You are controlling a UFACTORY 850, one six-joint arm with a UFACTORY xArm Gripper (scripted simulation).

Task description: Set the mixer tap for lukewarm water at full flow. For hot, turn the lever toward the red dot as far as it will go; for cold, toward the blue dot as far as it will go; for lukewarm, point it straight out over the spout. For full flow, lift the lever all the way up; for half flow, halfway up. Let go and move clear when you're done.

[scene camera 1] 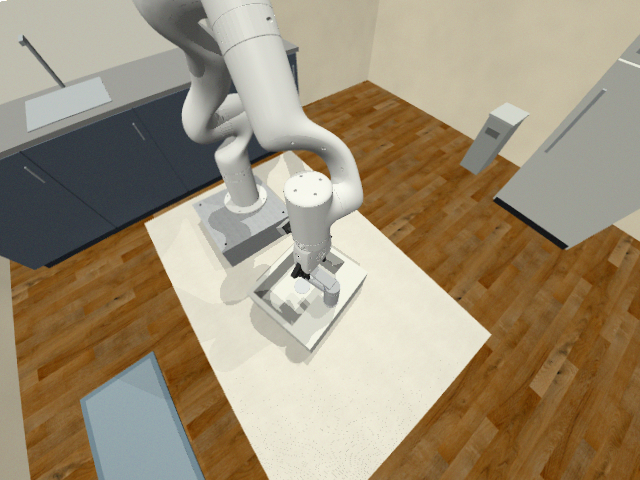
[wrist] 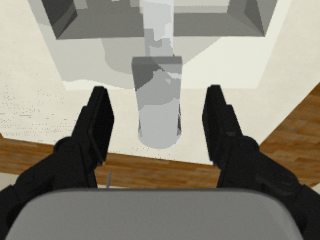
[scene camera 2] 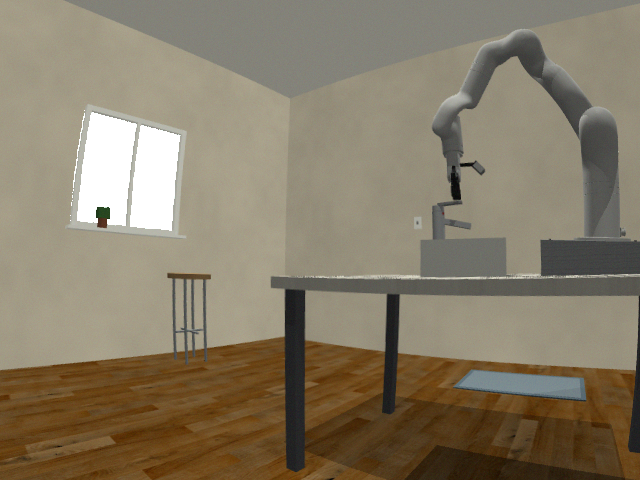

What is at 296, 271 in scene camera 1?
My gripper.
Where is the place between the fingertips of my gripper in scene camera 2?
456, 198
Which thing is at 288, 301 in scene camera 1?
A sink basin.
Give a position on a sink basin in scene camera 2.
477, 257
